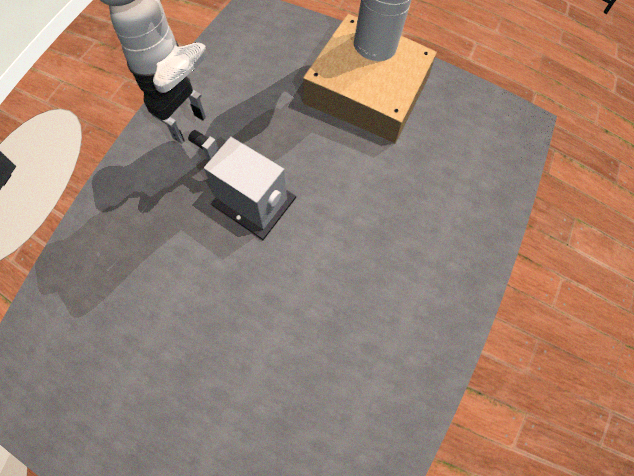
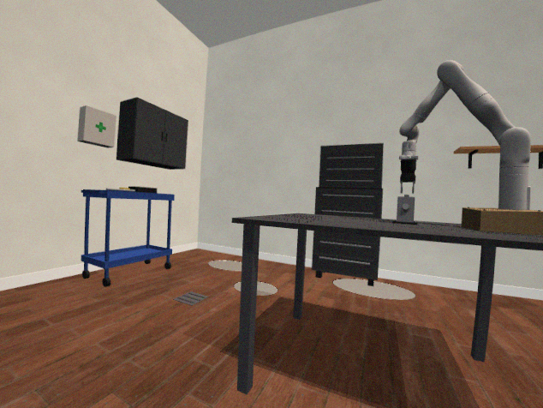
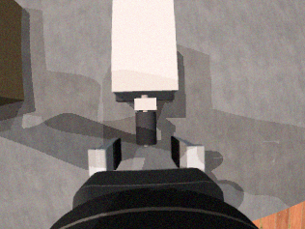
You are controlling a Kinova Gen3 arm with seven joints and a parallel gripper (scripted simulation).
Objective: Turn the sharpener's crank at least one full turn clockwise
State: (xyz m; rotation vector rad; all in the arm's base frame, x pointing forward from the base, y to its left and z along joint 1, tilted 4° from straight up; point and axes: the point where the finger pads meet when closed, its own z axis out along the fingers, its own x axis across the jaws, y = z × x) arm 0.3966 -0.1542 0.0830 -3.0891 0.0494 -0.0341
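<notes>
The dark handle is 20 mm to the left of my hand and 40 mm below it.
</notes>
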